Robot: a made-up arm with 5 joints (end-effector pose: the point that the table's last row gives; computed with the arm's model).
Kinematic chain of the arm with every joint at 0, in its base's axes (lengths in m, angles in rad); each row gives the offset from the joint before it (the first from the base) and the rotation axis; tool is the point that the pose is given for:
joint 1: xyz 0 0 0.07 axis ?
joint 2: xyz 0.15 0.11 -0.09 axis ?
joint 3: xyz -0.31 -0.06 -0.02 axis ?
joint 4: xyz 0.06 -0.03 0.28 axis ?
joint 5: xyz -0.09 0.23 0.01 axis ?
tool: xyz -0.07 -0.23 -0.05
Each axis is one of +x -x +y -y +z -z.
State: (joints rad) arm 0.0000 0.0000 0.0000 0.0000 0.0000
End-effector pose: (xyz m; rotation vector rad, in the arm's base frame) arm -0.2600 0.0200 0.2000 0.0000 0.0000 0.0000
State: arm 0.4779 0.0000 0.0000 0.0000 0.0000
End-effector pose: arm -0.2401 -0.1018 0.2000 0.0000 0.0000 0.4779
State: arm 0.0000 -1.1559 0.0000 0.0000 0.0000
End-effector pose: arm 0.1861 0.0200 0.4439 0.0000 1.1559 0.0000
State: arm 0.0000 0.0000 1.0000 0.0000 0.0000
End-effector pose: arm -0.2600 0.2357 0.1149 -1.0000 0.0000 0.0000
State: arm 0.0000 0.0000 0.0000 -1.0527 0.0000
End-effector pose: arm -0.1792 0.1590 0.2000 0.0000 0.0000 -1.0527
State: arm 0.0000 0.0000 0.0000 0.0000 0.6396
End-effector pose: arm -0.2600 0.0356 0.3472 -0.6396 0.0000 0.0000
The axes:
joint 1: +z
joint 2: -y
joint 3: -x
joint 4: +z
joint 5: -x

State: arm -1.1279 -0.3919 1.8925 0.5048 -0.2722
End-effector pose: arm 0.1314 0.3032 0.1393 -0.8562 1.4717 -0.2599
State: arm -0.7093 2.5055 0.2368 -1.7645 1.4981
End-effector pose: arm 0.1147 0.2493 -0.4241 0.8694 -1.0244 -2.1500
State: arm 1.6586 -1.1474 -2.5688 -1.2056 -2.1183
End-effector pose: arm 0.2152 0.2125 -0.0659 0.7907 0.0144 -2.6100
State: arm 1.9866 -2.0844 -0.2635 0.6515 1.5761
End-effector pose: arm -0.2654 0.7719 0.1651 1.4270 -0.5098 -2.3459
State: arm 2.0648 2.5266 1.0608 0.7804 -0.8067
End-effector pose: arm -0.3028 0.3610 -0.3400 1.4195 -1.6132 1.2206
